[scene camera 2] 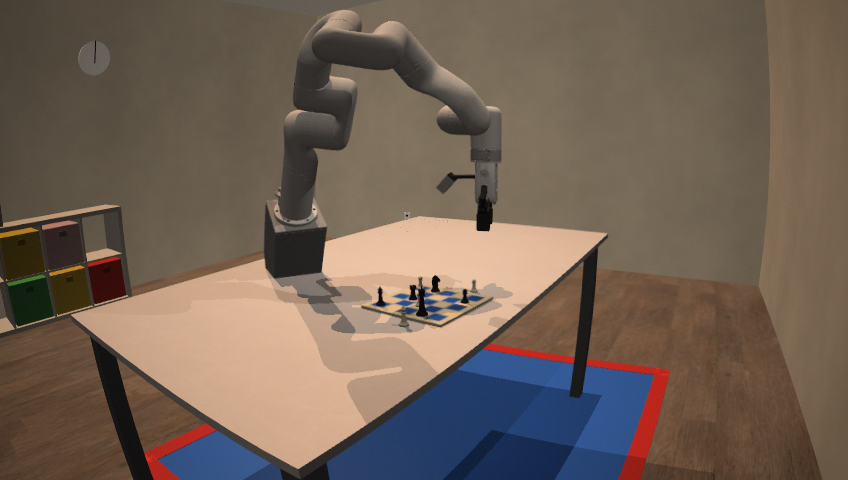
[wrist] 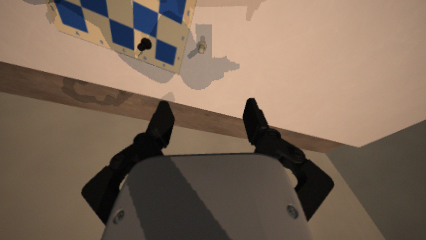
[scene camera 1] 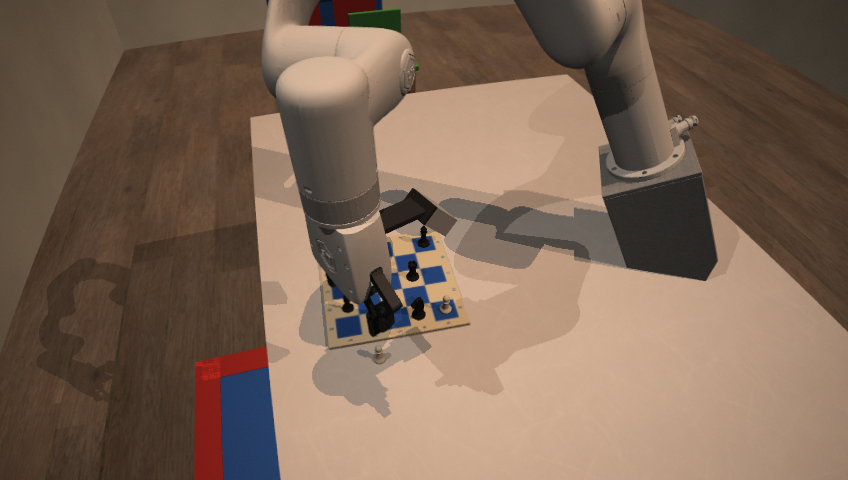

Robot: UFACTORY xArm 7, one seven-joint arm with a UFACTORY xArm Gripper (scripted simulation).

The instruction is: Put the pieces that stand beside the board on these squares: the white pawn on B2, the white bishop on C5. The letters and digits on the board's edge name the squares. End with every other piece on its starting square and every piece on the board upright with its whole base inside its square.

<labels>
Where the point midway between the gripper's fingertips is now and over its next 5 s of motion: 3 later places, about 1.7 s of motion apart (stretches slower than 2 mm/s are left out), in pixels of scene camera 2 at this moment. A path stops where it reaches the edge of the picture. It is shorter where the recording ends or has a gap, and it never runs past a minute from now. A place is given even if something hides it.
The gripper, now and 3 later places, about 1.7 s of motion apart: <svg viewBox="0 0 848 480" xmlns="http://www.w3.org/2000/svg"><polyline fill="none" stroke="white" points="484,227 474,233 473,256 473,273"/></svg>
</labels>
